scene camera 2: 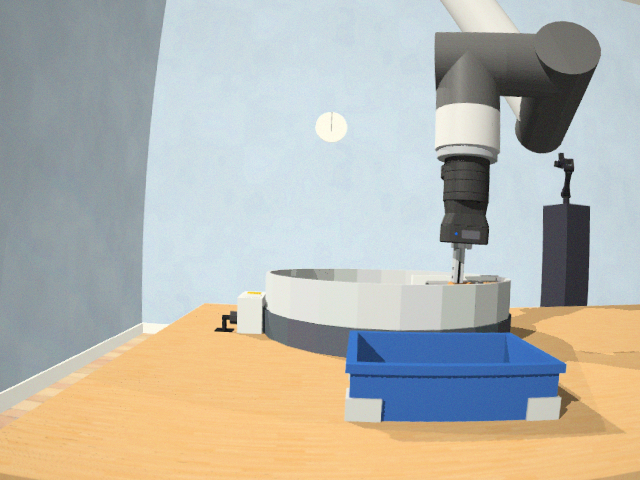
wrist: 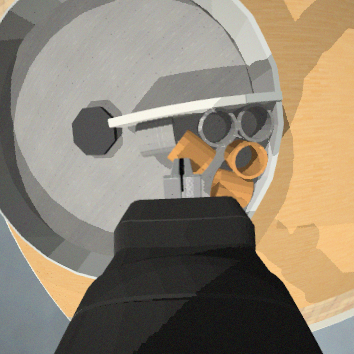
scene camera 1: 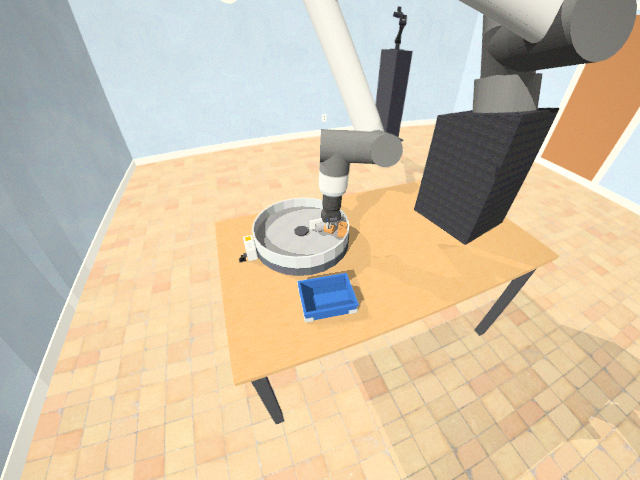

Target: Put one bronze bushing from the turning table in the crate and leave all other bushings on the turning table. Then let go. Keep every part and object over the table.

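Pixels of known places: gripper, fingertip midpoint: (scene camera 2: 456, 282) (wrist: 181, 168) (scene camera 1: 328, 227); arm's base at its link origin: (scene camera 1: 503, 110).
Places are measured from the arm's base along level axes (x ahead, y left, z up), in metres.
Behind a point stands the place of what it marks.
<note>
Three bronze bushings show in the wrist view on the turning table (scene camera 1: 299, 261) @(x 0.926, y -0.110, z -0.472 m) (scene camera 2: 361, 304) @(x 0.934, y -0.114, z -0.478 m) (wrist: 70, 195) @(x 0.905, y -0.225, z -0.497 m): a bronze bushing lying on its side (wrist: 194, 150) @(x 0.710, y -0.226, z -0.460 m), an upright bronze bushing (wrist: 248, 161) near the wall, and another lying bronze bushing (wrist: 233, 187) @(x 0.684, y -0.174, z -0.460 m) partly hidden by the gripper. My gripper (scene camera 1: 330, 227) @(x 0.728, y -0.213, z -0.459 m) (scene camera 2: 458, 281) @(x 0.728, y -0.213, z -0.459 m) (wrist: 181, 168) @(x 0.728, y -0.213, z -0.459 m) points down inside the table's wall. Its fingers are shut together with nothing between them, close against the left lying bushing. The blue crate (scene camera 1: 329, 313) @(x 0.936, y 0.113, z -0.525 m) (scene camera 2: 454, 397) @(x 0.932, y 0.115, z -0.528 m) stands in front of the turning table; no bushing shows in it in scene camera 1.
Grey bushings stand at the divider, one nearer the centre (wrist: 216, 128) and one by the wall (wrist: 255, 123); another grey bushing (wrist: 159, 135) @(x 0.736, y -0.252, z -0.459 m) lies left of them. A white divider bar (wrist: 195, 106) @(x 0.695, y -0.264, z -0.451 m) crosses to the wall. A white box (scene camera 1: 250, 249) @(x 1.057, y -0.294, z -0.490 m) (scene camera 2: 251, 314) @(x 1.055, y -0.289, z -0.518 m) adjoins the turning table.
</note>
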